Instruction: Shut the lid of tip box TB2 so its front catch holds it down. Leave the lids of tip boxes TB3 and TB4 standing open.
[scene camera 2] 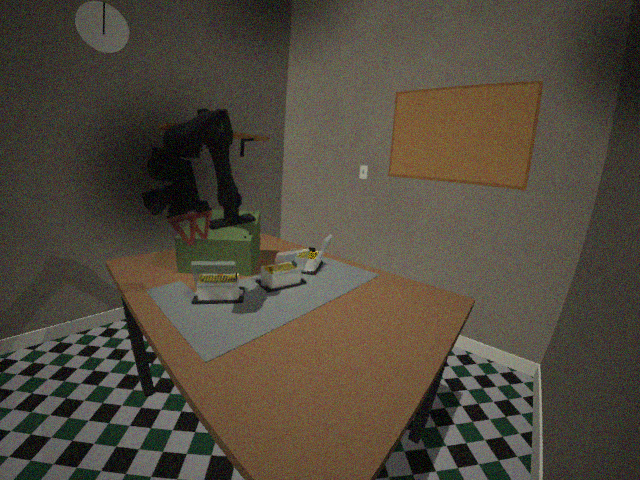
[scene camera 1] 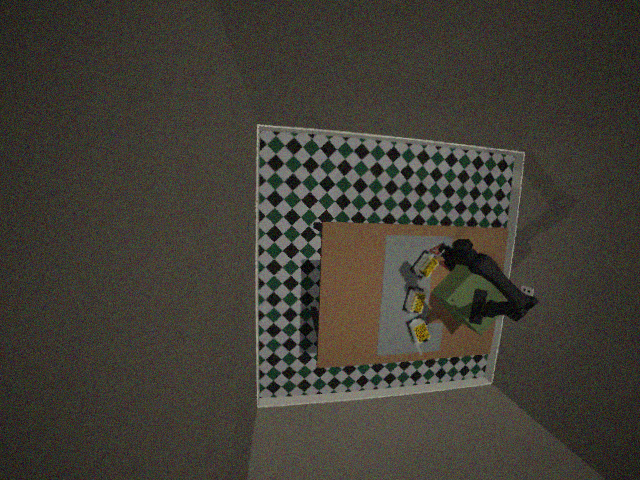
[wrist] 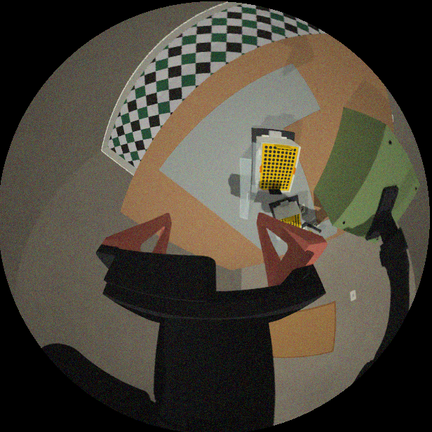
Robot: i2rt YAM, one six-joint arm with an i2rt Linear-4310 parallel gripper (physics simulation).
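Frame: origin at the arm's base, x down, y back, z left, level; centimetres.
Where they show: gripper, between the fingertips: (scene camera 2: 198, 241) (scene camera 1: 434, 256); arm's base, origin of its link: (scene camera 2: 231, 222) (scene camera 1: 477, 306).
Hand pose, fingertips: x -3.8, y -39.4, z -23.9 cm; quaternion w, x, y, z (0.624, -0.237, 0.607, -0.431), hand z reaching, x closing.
Each offset is from my fingertips to the top centre of the thing. "*": to the spot under its first point. Level surfaces: height alone.
Three white tip boxes with yellow perforated tops stand on the grey-blue mat {dx +21.5 cm} (scene camera 1: 392, 258) (scene camera 2: 217, 341) (wrist: 210, 145); no labels are readable, so I cannot tell which is TB2. The nearest box {dx +14.9, dy +10.5, dz +8.3 cm} (scene camera 1: 428, 267) (scene camera 2: 217, 290) (wrist: 277, 167) has its lid {* dx +7.4, dy +1.9, dz +3.9 cm} (scene camera 2: 212, 264) (wrist: 245, 187) upright. The middle box (scene camera 1: 415, 302) (scene camera 2: 281, 277) (wrist: 290, 220) shows its yellow top uncovered. The far box {dx +14.9, dy +18.0, dz +48.6 cm} (scene camera 1: 419, 331) (scene camera 2: 311, 262) has its lid {dx +6.2, dy +11.7, dz +53.4 cm} (scene camera 1: 419, 347) (scene camera 2: 326, 243) tilted open. My gripper (scene camera 1: 439, 254) (scene camera 2: 191, 227) (wrist: 213, 217) is open and empty, above and beside the nearest box.
A green block (scene camera 2: 217, 253) (wrist: 350, 165) stands on the wooden table {dx +21.8 cm} (scene camera 1: 346, 294) (scene camera 2: 336, 361) (wrist: 150, 200) behind the boxes, with my arm's black base on top. The arm hides part of the block in scene camera 1. A finger partly hides the farther boxes in the wrist view.
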